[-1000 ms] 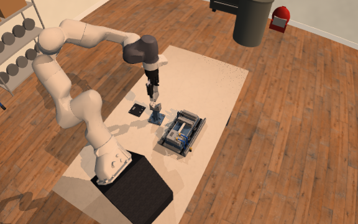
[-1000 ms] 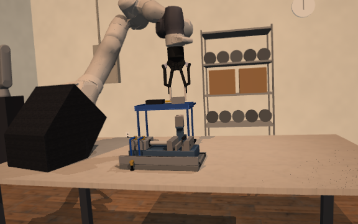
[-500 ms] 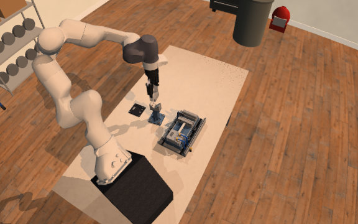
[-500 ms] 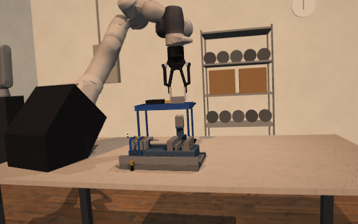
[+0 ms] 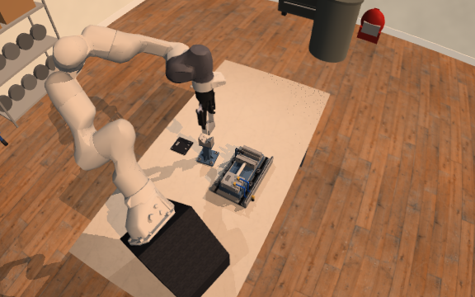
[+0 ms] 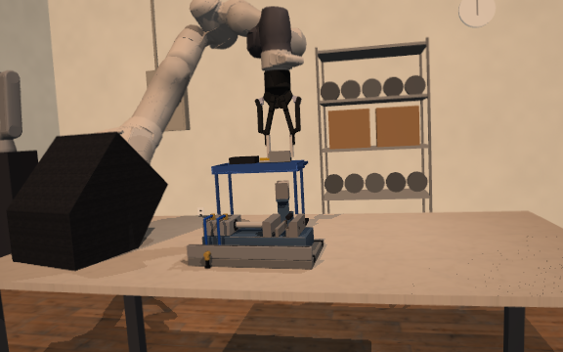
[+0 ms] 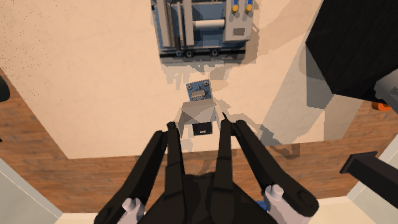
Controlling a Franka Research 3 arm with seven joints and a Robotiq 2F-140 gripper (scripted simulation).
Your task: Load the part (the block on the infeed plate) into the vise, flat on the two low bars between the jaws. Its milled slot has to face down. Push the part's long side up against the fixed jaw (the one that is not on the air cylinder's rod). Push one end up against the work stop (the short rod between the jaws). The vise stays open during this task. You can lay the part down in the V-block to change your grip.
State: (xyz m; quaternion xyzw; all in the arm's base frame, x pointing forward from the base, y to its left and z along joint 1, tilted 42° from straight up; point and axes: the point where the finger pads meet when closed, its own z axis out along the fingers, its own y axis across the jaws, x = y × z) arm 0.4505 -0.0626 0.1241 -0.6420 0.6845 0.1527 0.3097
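The vise lies 22 cm below my hand, 19 cm to the right of it and 3 cm behind it. The rest, counted from my hand: part 3 cm below; dark infeed plate 26 cm below, 18 cm to the left.
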